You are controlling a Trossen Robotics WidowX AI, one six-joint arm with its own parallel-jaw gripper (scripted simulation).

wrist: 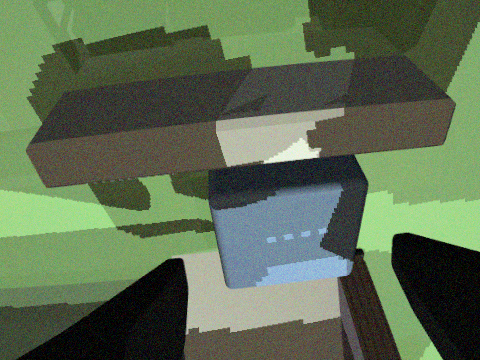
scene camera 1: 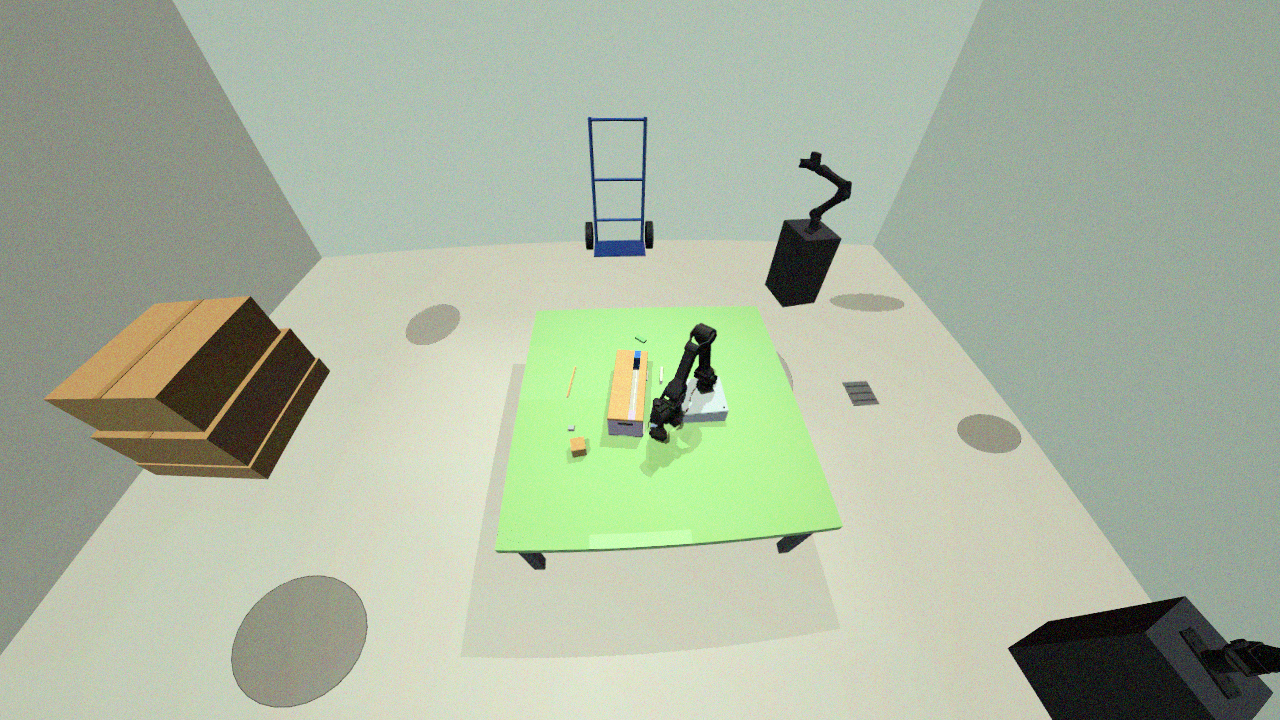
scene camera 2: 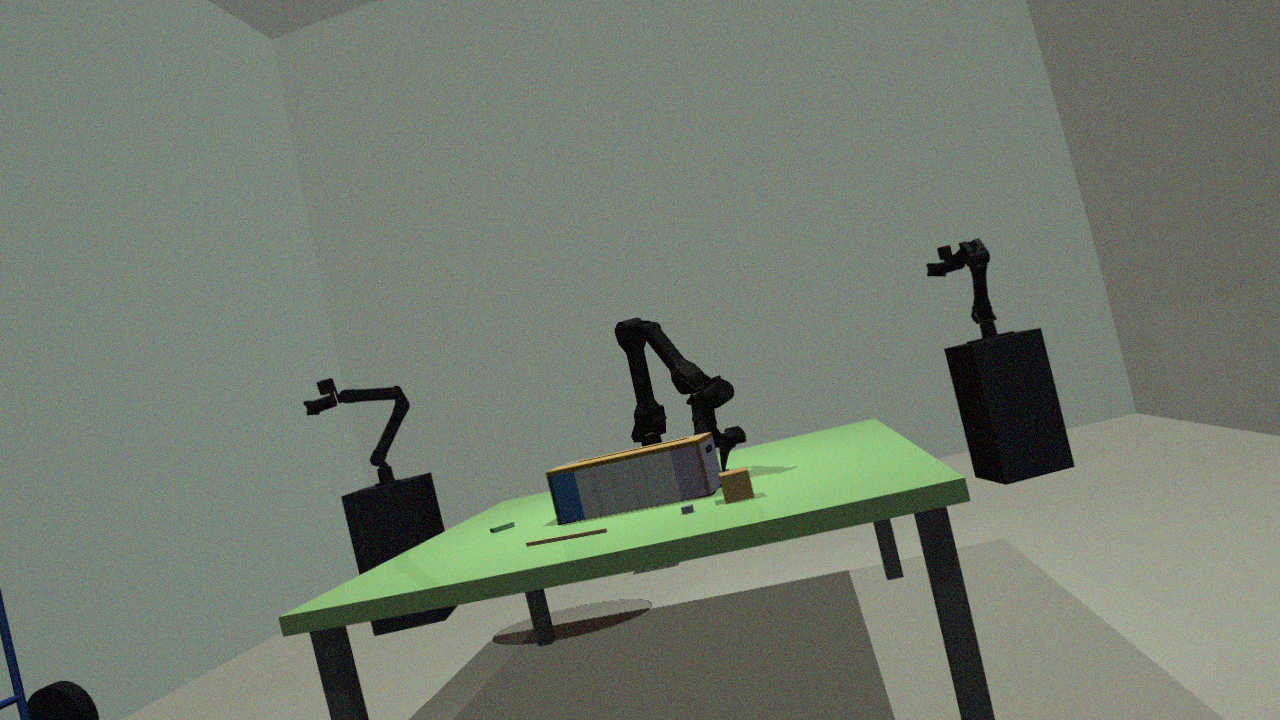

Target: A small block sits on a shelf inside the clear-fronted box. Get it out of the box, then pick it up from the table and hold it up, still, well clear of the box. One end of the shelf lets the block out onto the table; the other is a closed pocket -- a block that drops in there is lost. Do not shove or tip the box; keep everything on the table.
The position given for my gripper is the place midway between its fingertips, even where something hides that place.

I see my gripper [scene camera 2: 711, 474], a tan-topped box [scene camera 2: 686, 468] and a brown cube [scene camera 2: 736, 484].
The tan-topped box also shows in the wrist view [wrist: 293, 112] and in scene camera 1 [scene camera 1: 625, 416]. My gripper also shows in the wrist view [wrist: 290, 262]. The wrist view does not show the brown cube: it is out of frame.
